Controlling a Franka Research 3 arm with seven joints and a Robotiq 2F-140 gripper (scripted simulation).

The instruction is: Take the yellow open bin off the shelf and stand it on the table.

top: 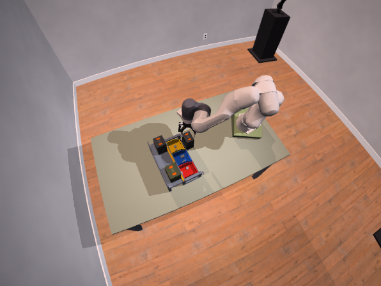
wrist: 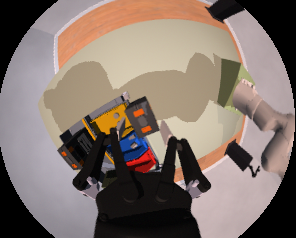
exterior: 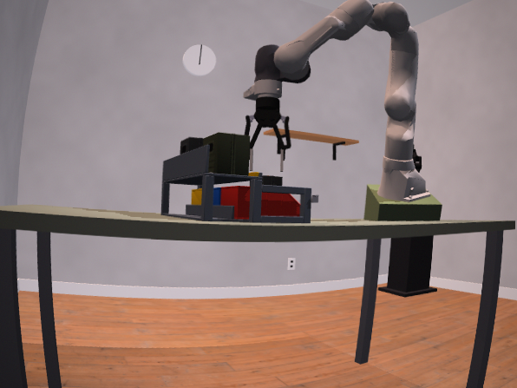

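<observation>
Right now the black box is 11 cm below my hand. From my hand the other things lie so: yellow bin: 13 cm ahead, 1 cm to the left, 13 cm below; red bin: 10 cm ahead, 23 cm to the left, 13 cm below; blue bin: 11 cm ahead, 12 cm to the left, 13 cm below.
</observation>
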